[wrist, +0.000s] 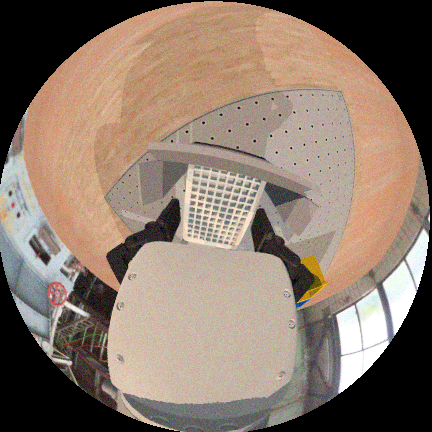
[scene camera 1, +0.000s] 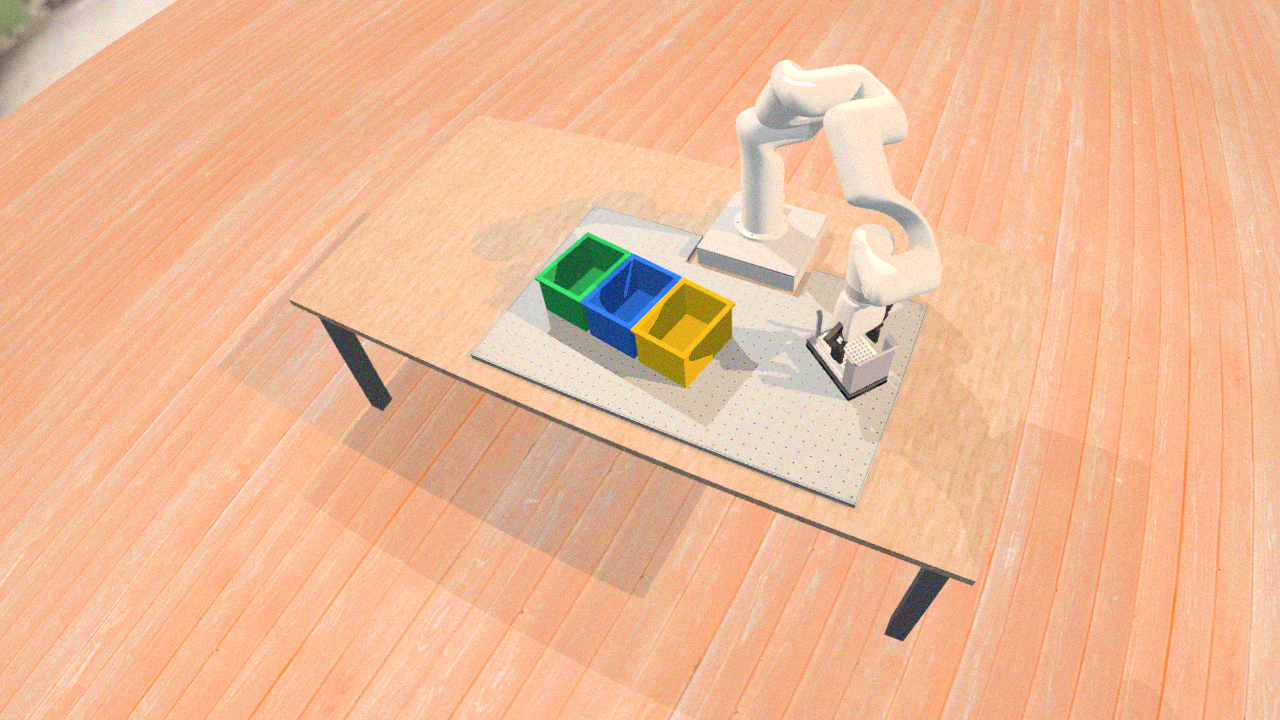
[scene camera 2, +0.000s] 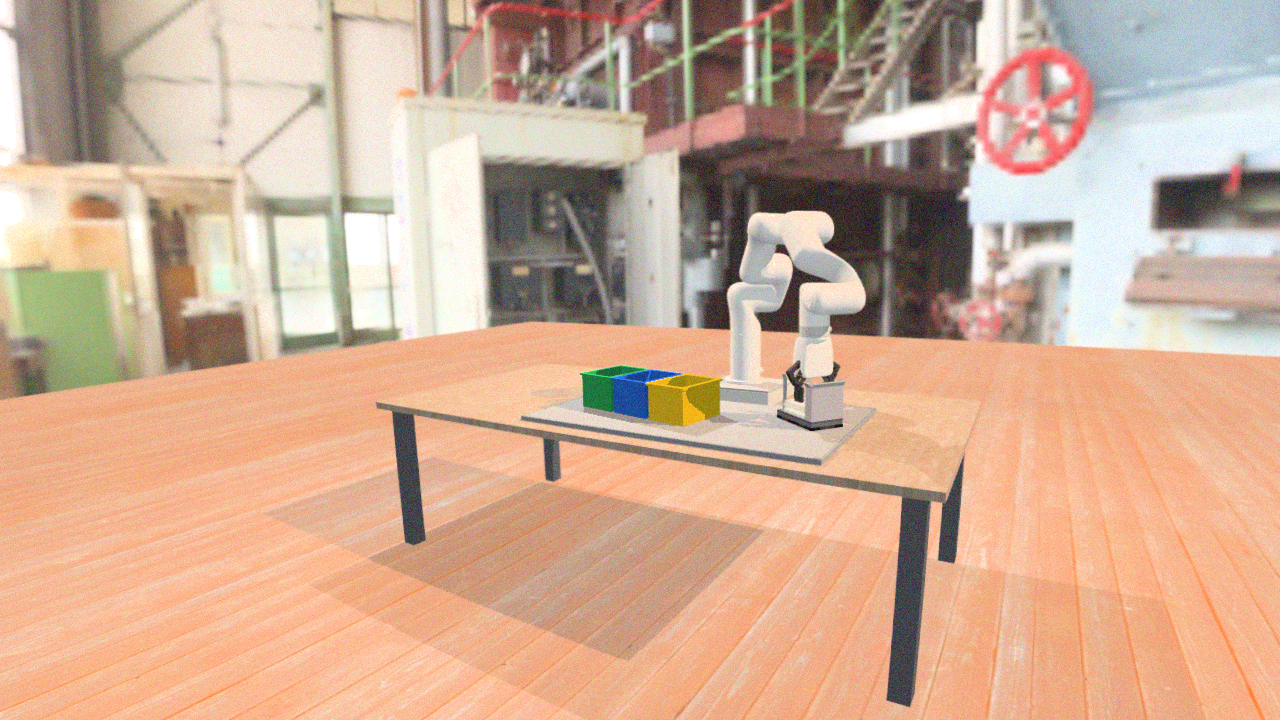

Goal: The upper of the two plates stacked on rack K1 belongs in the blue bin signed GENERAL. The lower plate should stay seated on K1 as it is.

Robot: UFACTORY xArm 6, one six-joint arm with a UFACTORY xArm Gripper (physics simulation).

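Where they show: gripper, between the fingertips: (wrist: 216, 213) (scene camera 1: 854, 348); arm's base, origin of its link: (scene camera 1: 761, 224) (scene camera 2: 745, 381).
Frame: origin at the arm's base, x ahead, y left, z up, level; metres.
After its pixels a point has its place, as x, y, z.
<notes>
The upper plate (scene camera 1: 861, 350) {0.268, 0.340, 0.020} (wrist: 225, 195) {0.292, 0.336, 0.013}, a white grid-like plate, lies flat in rack K1 (scene camera 1: 870, 368) {0.322, 0.375, 0.046} (scene camera 2: 824, 402) {0.325, 0.374, 0.036} (wrist: 225, 159) {0.311, 0.388, 0.087}, which has a dark base and a tall grey wall. The lower plate cannot be told apart beneath it. My gripper (scene camera 1: 859, 339) {0.277, 0.327, 0.029} (scene camera 2: 816, 386) {0.277, 0.327, 0.029} (wrist: 216, 213) {0.277, 0.327, 0.029} is open and empty, low over the rack. In the wrist view one finger stands on each side of the plate, with small gaps. The blue bin (scene camera 1: 613, 328) {0.446, -0.119, 0.034} (scene camera 2: 631, 399) {0.445, -0.124, 0.015} stands in the middle of a row of three; its sign is not readable.
The yellow bin (scene camera 1: 662, 354) {0.463, 0.003, 0.037} (scene camera 2: 682, 404) {0.468, 0.053, 0.025} (wrist: 312, 267) {0.448, 0.057, 0.007} stands on the rack's side of the blue one, the green bin (scene camera 1: 563, 306) {0.428, -0.259, 0.014} (scene camera 2: 597, 394) {0.428, -0.257, 0.012} on the other side. All stand on a perforated board (scene camera 1: 787, 438) {0.486, 0.280, -0.032} (scene camera 2: 760, 444) {0.519, 0.292, -0.032} (wrist: 320, 130) {0.467, 0.375, -0.032}. The rack's tall wall rises close beside the fingers.
</notes>
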